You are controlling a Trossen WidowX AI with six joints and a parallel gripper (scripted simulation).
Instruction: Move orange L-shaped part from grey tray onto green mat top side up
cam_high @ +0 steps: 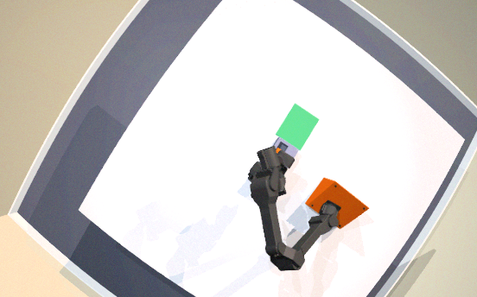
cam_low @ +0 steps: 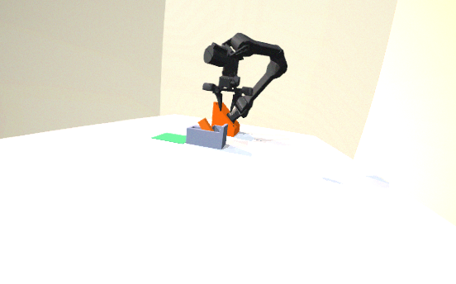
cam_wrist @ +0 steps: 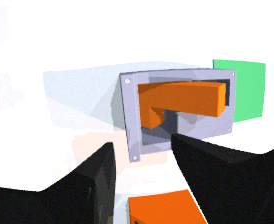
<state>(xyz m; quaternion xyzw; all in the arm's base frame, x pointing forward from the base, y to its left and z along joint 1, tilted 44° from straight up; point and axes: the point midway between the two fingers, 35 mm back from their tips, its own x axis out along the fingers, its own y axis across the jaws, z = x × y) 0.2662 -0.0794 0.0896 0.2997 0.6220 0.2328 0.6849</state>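
Right now the orange L-shaped part is 100 mm below my gripper tip, 50 mm to the right of it and 10 mm behind it. Also, from my gripper tip: green mat 220 mm to the right, 160 mm below, 20 mm behind.
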